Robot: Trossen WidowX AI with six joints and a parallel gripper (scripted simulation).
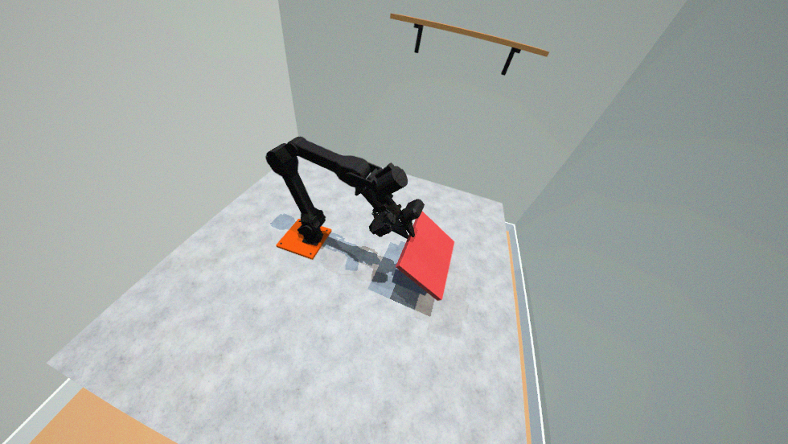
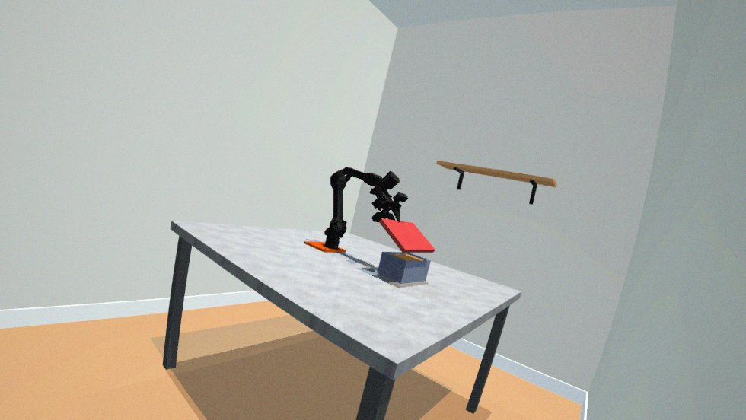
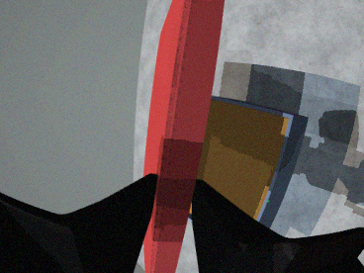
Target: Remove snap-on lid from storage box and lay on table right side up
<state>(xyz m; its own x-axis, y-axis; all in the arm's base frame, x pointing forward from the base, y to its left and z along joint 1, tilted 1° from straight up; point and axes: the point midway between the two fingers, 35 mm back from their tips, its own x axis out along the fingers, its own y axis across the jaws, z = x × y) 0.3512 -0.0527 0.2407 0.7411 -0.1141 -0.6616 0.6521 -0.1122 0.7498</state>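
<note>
The red lid is 7 cm ahead of my gripper tip, 4 cm below it and 1 cm to the right of it. Round my gripper tip: storage box: 18 cm below, 6 cm ahead, 5 cm to the left.
</note>
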